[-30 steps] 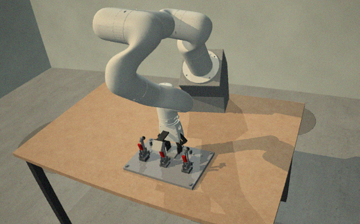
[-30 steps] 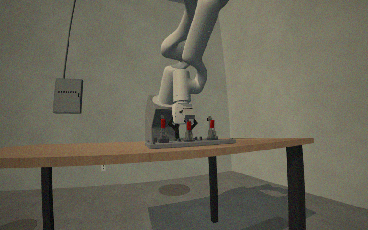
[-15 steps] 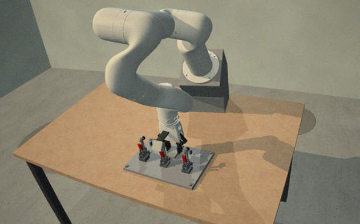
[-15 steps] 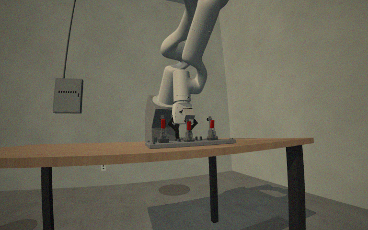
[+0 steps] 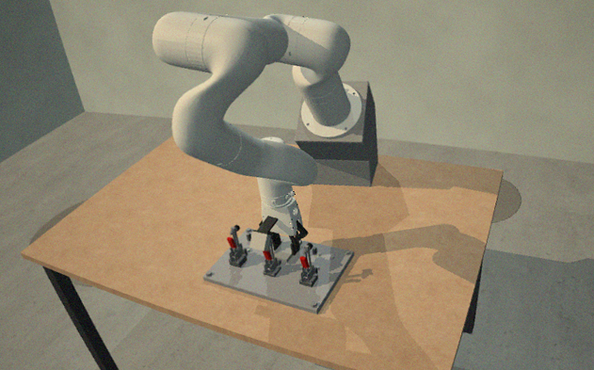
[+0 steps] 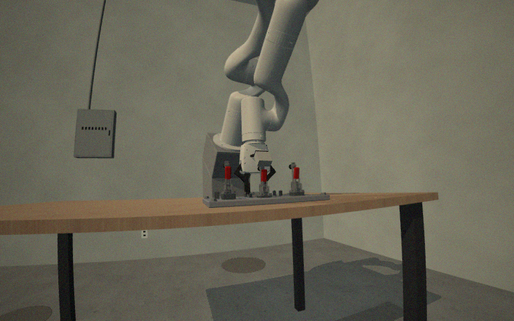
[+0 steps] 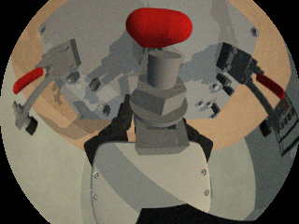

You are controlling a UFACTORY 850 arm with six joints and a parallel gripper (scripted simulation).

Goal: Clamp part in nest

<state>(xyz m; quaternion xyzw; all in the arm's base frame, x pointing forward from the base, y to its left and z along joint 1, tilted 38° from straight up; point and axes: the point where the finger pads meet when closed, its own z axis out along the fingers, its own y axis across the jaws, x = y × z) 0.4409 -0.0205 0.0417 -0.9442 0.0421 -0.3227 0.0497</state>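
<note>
Right now my hand is 2 cm above the flat grey part. The rest, counted from my hand: grey fixture plate (5 cm ahead, 4 cm below).
</note>
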